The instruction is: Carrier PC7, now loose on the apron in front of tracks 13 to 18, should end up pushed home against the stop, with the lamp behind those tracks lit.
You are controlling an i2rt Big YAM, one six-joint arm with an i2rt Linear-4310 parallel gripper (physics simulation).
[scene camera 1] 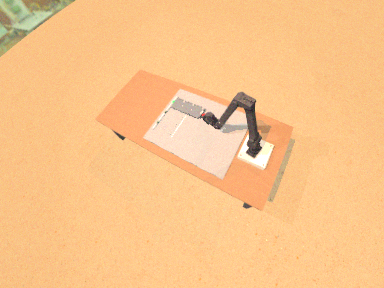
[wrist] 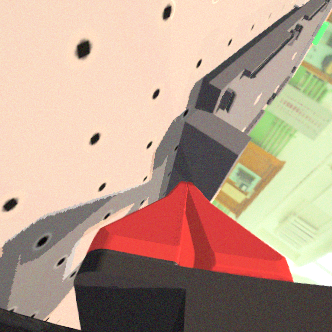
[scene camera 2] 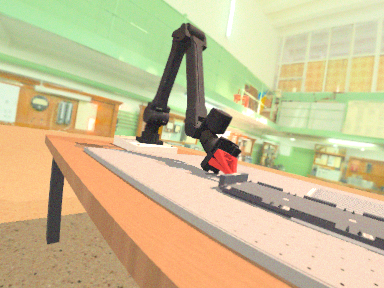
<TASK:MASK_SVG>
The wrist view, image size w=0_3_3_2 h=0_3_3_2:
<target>my gripper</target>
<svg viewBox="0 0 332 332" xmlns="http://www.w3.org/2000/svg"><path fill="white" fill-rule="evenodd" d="M332 286L293 282L287 261L283 255L210 203L192 182L179 181L166 196L97 230L73 279L80 329L0 308L0 332L332 332Z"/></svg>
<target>carrier PC7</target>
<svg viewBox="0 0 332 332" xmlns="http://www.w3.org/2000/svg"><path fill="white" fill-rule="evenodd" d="M331 0L309 0L302 6L295 6L203 77L194 106L197 110L184 121L164 196L179 181L192 182L210 203L212 202L250 141L251 137L248 134L265 113L262 108L265 104L270 105L275 96L279 95L290 80L288 74L290 72L294 73L297 67L294 65Z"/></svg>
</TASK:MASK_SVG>
